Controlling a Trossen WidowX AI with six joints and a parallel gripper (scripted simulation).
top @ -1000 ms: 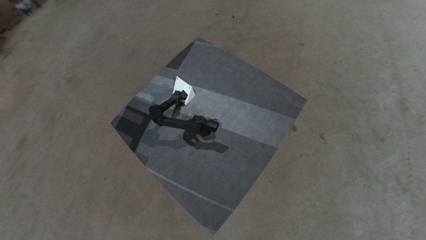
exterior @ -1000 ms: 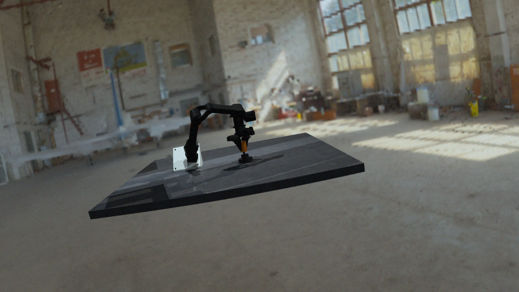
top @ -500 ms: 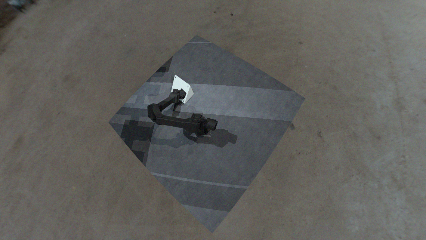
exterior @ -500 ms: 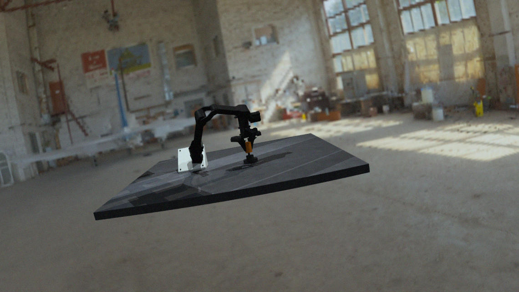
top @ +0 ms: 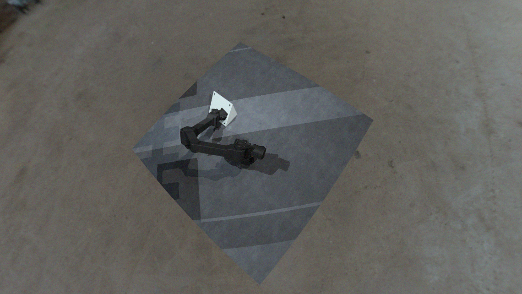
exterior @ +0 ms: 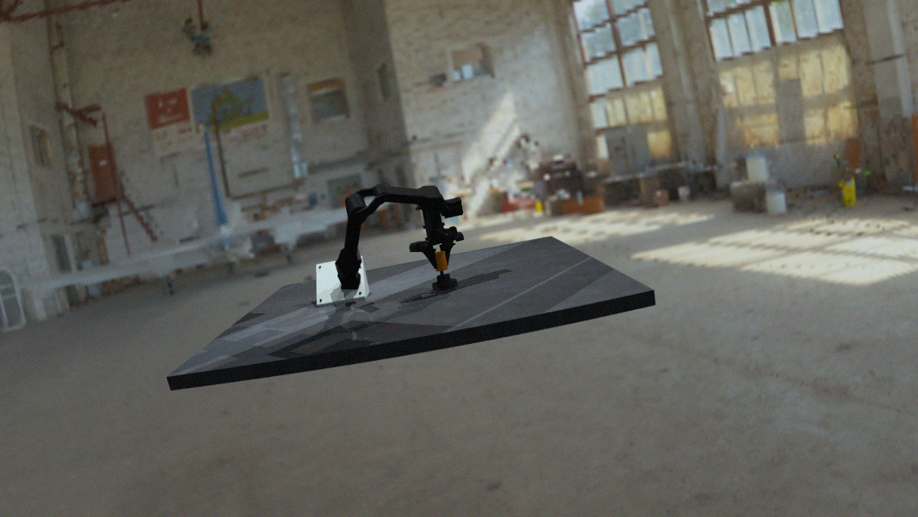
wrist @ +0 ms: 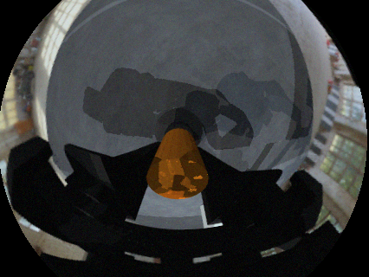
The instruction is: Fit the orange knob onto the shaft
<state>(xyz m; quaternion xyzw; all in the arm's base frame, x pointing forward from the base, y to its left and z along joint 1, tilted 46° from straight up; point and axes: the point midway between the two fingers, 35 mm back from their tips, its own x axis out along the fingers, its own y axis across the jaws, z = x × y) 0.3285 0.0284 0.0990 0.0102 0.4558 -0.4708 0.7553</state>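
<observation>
Now: the orange knob 2 cm above my gripper tip. The rest, counted from my gripper tip: dark round pedestal (4 cm below).
</observation>
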